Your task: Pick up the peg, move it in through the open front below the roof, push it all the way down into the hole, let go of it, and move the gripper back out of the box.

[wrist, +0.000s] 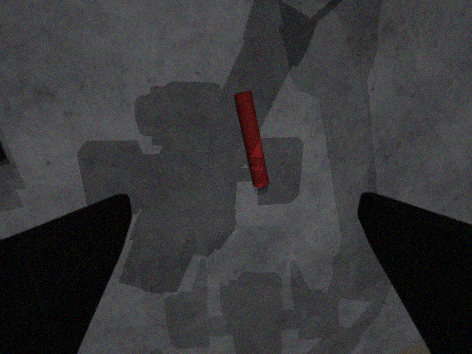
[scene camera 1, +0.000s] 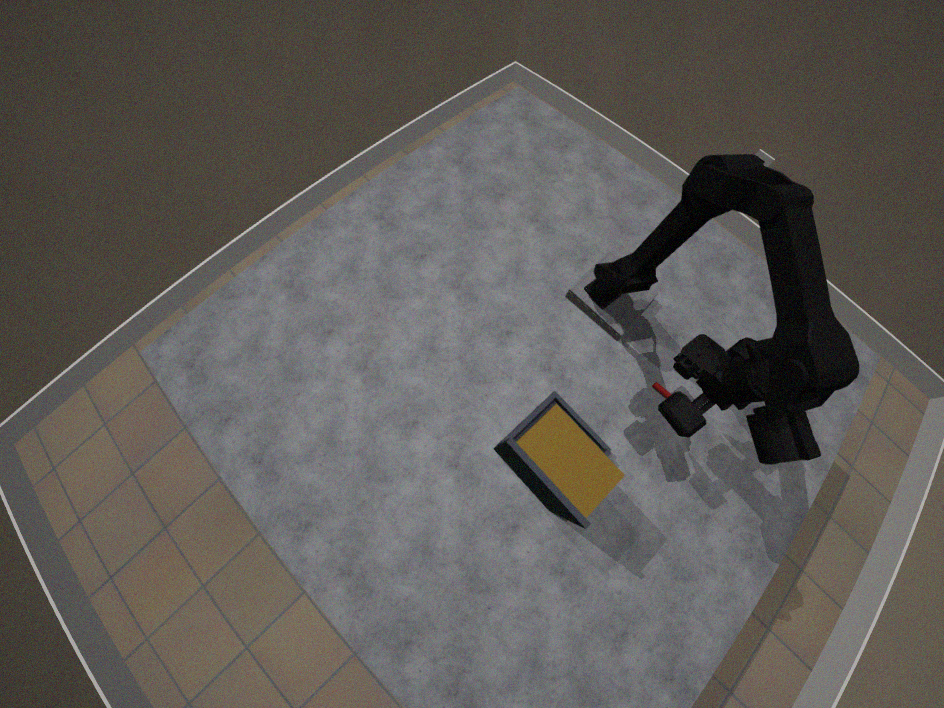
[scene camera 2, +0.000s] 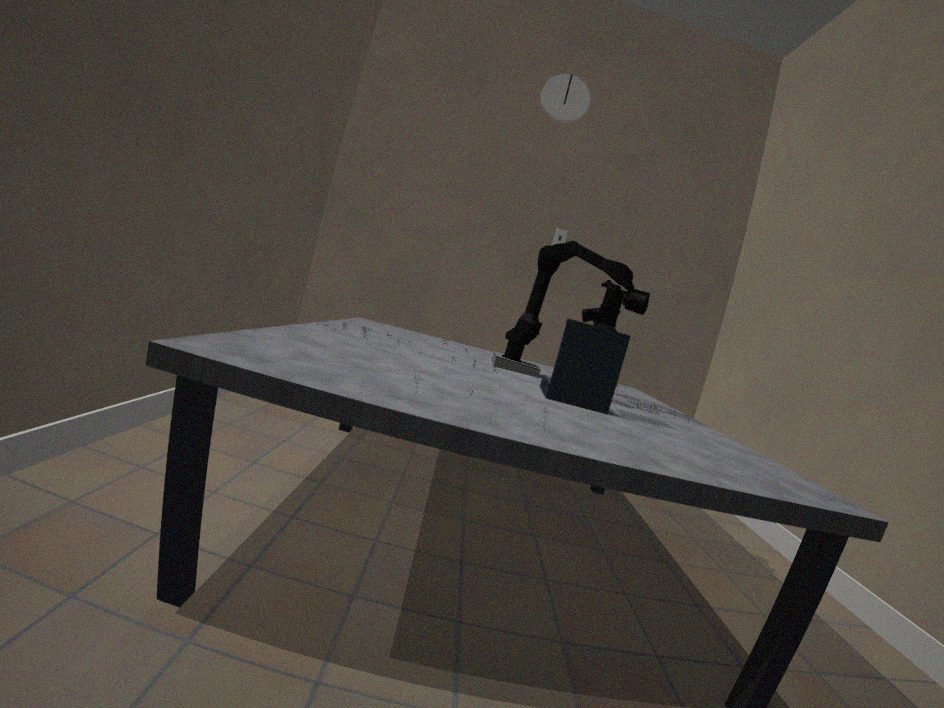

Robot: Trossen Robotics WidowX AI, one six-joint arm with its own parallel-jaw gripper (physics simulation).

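Places are measured from the arm's base along level axes (x ahead, y left, z up), in millimetres.
Pixels of known places: gripper, between the fingertips: [wrist: 246,204] [scene camera 1: 690,391]; arm's base, origin of its link: [scene camera 1: 602,291] [scene camera 2: 511,358].
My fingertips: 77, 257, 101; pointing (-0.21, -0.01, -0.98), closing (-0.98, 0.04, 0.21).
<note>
Ahead of a thing's pixels: the offset from my fingertips to its top centre, as dx, dy, dz. "*": to the spot under its first point. Level surfaces: height alone.
The red peg @[-41, +10, -120] [scene camera 1: 661,390] [wrist: 251,140] lies on its side on the table. In the wrist view it lies ahead of the fingertips, slightly tilted across the upper middle. My gripper [scene camera 1: 690,385] [wrist: 246,204] is wide open and empty, above the table; in scene camera 1 one finger covers part of the peg. The box @[+238, -66, +68] [scene camera 1: 542,481] [scene camera 2: 588,365] has dark blue-grey walls and a yellow roof @[* +272, -63, +68] [scene camera 1: 570,459]. It stands apart from the peg, to its lower left in scene camera 1. The box's hole and the inside do not show. In scene camera 2 the box hides the fingertips.
The mottled grey table @[dz -135] [scene camera 1: 343,381] [scene camera 2: 381,388] bears everything. The black arm [scene camera 1: 796,266] [scene camera 2: 539,285] arches from its base at the back, by a thin grey strip [scene camera 1: 593,314] [scene camera 2: 516,365]. Shadows of the arm fall around the peg.
</note>
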